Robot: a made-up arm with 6 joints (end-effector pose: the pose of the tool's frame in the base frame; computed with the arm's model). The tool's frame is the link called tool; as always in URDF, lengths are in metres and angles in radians.
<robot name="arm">
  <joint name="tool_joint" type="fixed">
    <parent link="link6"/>
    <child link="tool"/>
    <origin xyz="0.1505 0.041 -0.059" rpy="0 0 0"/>
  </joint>
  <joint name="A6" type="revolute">
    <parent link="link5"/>
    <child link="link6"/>
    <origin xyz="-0.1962 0.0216 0.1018" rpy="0 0 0"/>
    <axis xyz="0 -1 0"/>
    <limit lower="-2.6" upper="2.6"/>
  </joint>
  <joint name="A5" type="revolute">
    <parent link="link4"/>
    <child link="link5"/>
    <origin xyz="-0.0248 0.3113 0.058" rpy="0 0 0"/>
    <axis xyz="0 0 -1"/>
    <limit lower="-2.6" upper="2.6"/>
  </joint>
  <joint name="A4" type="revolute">
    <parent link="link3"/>
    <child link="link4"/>
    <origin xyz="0.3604 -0.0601 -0.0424" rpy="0 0 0"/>
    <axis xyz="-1 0 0"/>
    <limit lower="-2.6" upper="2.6"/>
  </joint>
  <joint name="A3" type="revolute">
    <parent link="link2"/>
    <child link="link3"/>
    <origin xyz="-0.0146 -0.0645 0.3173" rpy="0 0 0"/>
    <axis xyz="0 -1 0"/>
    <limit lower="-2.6" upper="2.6"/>
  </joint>
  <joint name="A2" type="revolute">
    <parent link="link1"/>
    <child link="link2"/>
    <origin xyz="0.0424 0.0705 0.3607" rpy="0 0 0"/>
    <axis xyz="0 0 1"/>
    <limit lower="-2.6" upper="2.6"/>
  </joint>
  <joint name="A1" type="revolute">
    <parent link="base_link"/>
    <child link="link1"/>
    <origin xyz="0 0 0.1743" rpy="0 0 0"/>
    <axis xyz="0 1 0"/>
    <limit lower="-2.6" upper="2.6"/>
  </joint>
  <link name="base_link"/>
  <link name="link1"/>
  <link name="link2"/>
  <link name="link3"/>
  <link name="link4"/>
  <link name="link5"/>
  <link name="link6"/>
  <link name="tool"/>
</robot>
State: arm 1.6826 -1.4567 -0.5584 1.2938 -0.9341 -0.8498
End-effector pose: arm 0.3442 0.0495 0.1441 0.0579 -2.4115 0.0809
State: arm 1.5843 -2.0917 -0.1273 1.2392 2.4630 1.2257
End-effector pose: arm 0.3704 -0.3938 0.1104 1.7768 0.3517 -1.1344
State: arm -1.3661 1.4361 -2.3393 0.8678 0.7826 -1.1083
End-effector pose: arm -0.8103 -0.3853 0.1297 -1.9793 0.5366 -1.6941
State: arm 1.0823 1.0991 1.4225 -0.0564 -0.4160 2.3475
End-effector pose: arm 0.6081 -0.1249 0.7165 1.4823 -2.4247 -0.9390
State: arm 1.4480 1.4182 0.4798 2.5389 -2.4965 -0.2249
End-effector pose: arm 0.6788 0.4232 -0.1144 1.3104 -0.9682 -2.0971
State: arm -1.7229 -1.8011 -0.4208 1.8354 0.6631 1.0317
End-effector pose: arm -0.0977 -0.0061 0.2046 -0.8871 -0.5748 -1.5731
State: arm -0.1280 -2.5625 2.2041 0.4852 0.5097 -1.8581
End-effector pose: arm 0.0076 -0.2835 1.0971 -0.1787 -1.1030 -2.6298
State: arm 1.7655 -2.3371 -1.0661 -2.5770 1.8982 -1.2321
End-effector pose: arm 0.4925 0.1522 0.7051 2.5758 -1.7036 -0.5449
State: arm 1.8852 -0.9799 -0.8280 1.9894 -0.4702 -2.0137
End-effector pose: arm 0.5175 0.1358 0.2241 0.9345 -0.5900 -0.3658
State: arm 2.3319 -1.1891 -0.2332 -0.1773 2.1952 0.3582
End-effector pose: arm 0.3095 -0.2644 -0.5815 2.6707 0.0817 0.6744
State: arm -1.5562 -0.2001 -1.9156 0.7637 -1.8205 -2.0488
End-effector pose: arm -0.3453 0.0017 0.0753 -2.2064 1.8952 1.1865
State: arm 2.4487 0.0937 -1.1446 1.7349 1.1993 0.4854
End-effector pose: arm 0.2567 0.0378 0.1901 -0.0225 1.2415 1.7813
